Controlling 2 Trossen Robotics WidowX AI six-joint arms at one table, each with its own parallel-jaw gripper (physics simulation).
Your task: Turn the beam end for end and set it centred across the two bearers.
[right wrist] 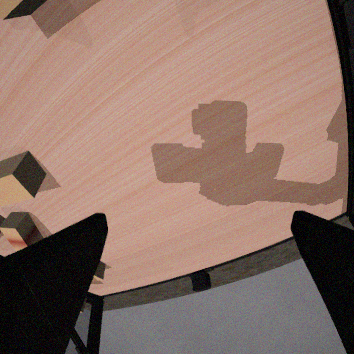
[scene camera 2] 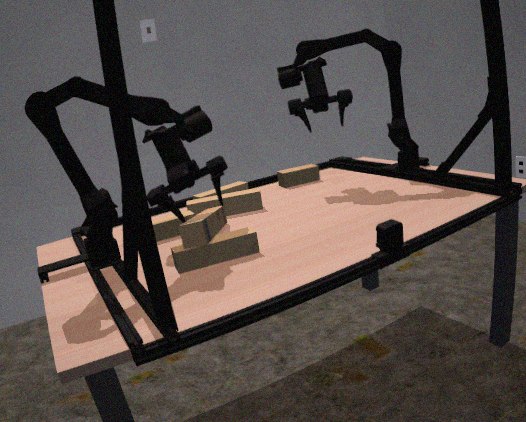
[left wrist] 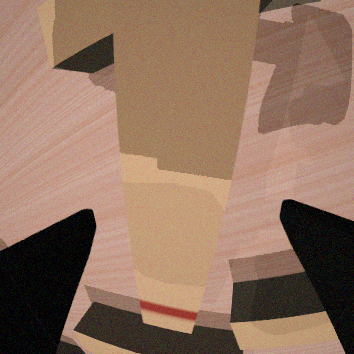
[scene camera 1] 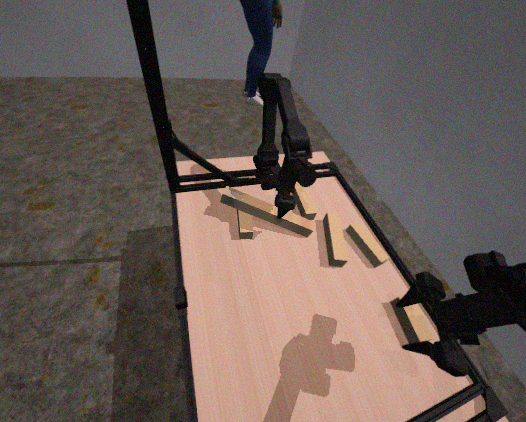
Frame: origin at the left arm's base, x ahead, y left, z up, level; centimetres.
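Where they show: left gripper, fingertip midpoint: (scene camera 2: pixel 204 214) (left wrist: pixel 188 214) (scene camera 1: pixel 278 211); right gripper, fingertip midpoint: (right wrist: pixel 201 222) (scene camera 2: pixel 326 129) (scene camera 1: pixel 399 325); left arm's base, link origin: (scene camera 2: pixel 104 263) (scene camera 1: pixel 262 174); right arm's base, link origin: (scene camera 2: pixel 409 170).
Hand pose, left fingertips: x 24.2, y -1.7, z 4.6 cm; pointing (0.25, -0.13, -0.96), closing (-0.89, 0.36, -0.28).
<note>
Things, the pixels of their top centre, and the offset from my left fingertips.
- bearer, top centre: (scene camera 2: pixel 213 239) (scene camera 1: pixel 244 212) dz -2.2, dx -3.3, dy -11.5 cm
- similar block, top centre: (scene camera 2: pixel 222 196) (scene camera 1: pixel 336 234) dz -1.6, dx +12.7, dy +18.1 cm
- further block, top centre: (scene camera 2: pixel 220 188) (scene camera 1: pixel 369 240) dz -2.2, dx +17.2, dy +29.6 cm
- short block, top centre: (scene camera 2: pixel 297 168) (scene camera 1: pixel 415 317) dz -1.9, dx +43.9, dy +28.5 cm
The beam (scene camera 1: pixel 250 209) (scene camera 2: pixel 202 230) (left wrist: pixel 175 225) (right wrist: pixel 12 232) lies over a bearer (scene camera 1: pixel 245 228) (scene camera 2: pixel 215 256) (left wrist: pixel 80 35) near its unmarked end. It looks tilted, its red-striped end lower, beside a similar block (scene camera 1: pixel 336 240) (scene camera 2: pixel 240 203) (left wrist: pixel 125 322) (right wrist: pixel 15 187). Which block is the second bearer I cannot tell. My left gripper (scene camera 1: pixel 283 215) (scene camera 2: pixel 202 212) (left wrist: pixel 188 214) is open close above the beam, one finger on each side. My right gripper (scene camera 1: pixel 403 325) (scene camera 2: pixel 326 128) (right wrist: pixel 201 222) is open and empty, high above the table.
Another block (scene camera 1: pixel 305 202) (left wrist: pixel 275 300) lies near the beam's side by the left arm. A further block (scene camera 1: pixel 367 245) lies towards the wall-side rail. A short block (scene camera 1: pixel 422 325) (scene camera 2: pixel 300 177) lies below the right gripper in scene camera 1. Black frame rails edge the table.
</note>
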